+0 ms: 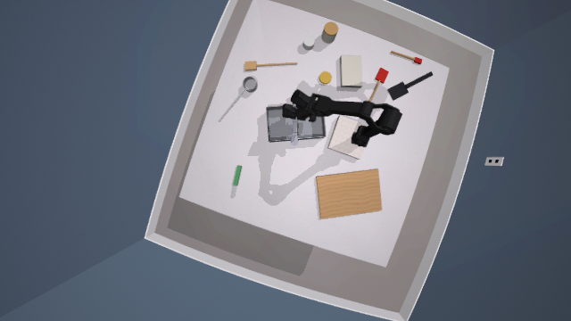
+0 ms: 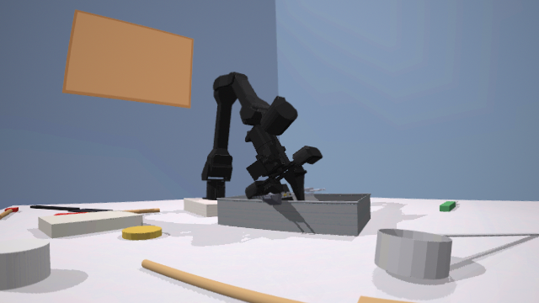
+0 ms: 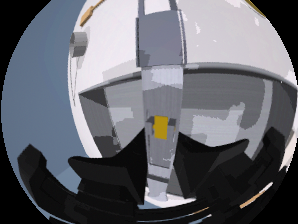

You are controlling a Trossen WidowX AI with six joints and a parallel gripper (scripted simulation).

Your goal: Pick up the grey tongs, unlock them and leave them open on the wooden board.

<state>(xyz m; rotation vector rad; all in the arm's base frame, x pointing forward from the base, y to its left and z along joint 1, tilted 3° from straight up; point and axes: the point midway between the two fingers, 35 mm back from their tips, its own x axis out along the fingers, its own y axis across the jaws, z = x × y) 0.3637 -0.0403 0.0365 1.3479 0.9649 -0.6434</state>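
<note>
Right now the yellow lock piece is 1 cm behind my gripper tip, 3 cm to the right of it and 3 cm above it. The rest, counted from my gripper tip: white block: 28 cm behind, 34 cm to the right, 2 cm below; then grey roasting tin: 3 cm behind, 2 cm to the left, 1 cm below; then green-handled tool: 23 cm ahead, 42 cm to the left, 3 cm below.
</note>
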